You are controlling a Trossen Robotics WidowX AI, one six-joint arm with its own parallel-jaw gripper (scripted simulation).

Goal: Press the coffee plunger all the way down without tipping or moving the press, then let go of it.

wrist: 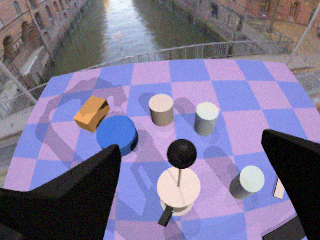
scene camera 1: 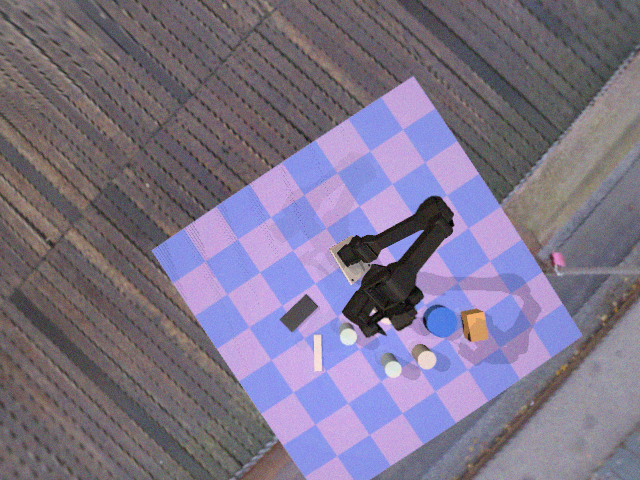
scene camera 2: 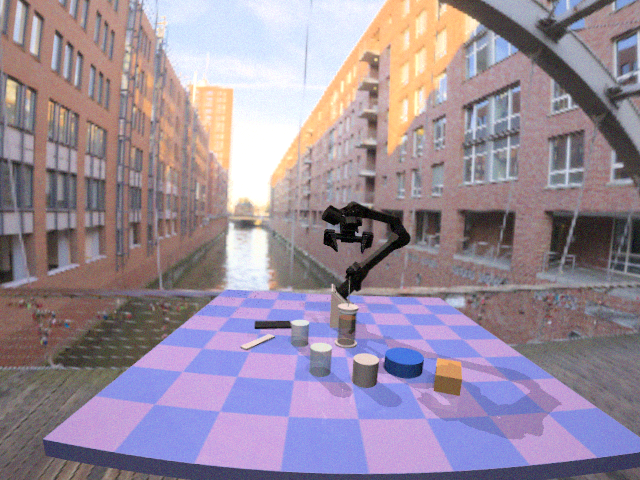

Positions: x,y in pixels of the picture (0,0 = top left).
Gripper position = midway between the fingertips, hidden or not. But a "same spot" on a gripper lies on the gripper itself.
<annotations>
my gripper: wrist; scene camera 1 399,325; scene camera 2
blue disc: wrist; scene camera 1 441,321; scene camera 2
same spot on blue disc: (wrist: 120,130) = (scene camera 2: 400,355)
same spot on my gripper: (wrist: 83,195) = (scene camera 2: 362,242)
</annotations>
